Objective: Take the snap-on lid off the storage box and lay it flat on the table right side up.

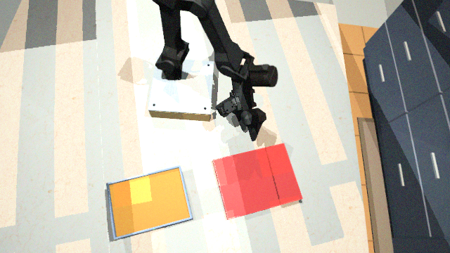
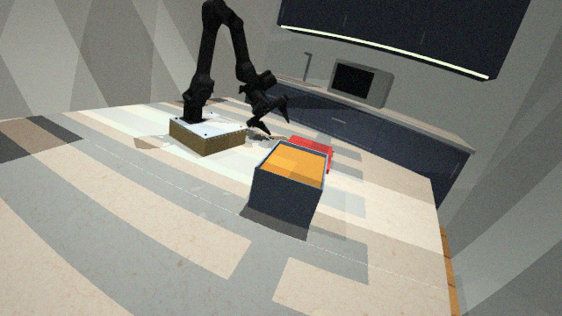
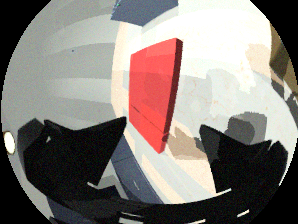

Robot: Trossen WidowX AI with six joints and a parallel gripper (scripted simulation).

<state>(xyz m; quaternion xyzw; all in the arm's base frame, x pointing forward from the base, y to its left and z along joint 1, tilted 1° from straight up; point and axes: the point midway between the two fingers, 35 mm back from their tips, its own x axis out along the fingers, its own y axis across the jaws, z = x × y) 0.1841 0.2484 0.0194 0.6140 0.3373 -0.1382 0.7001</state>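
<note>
Right now my gripper tip is 130 mm short of the red lid, 50 mm above it and 40 mm to the right of it. The rest, counted from my gripper tip: storage box 270 mm to the right, 210 mm ahead, 10 mm below.
</note>
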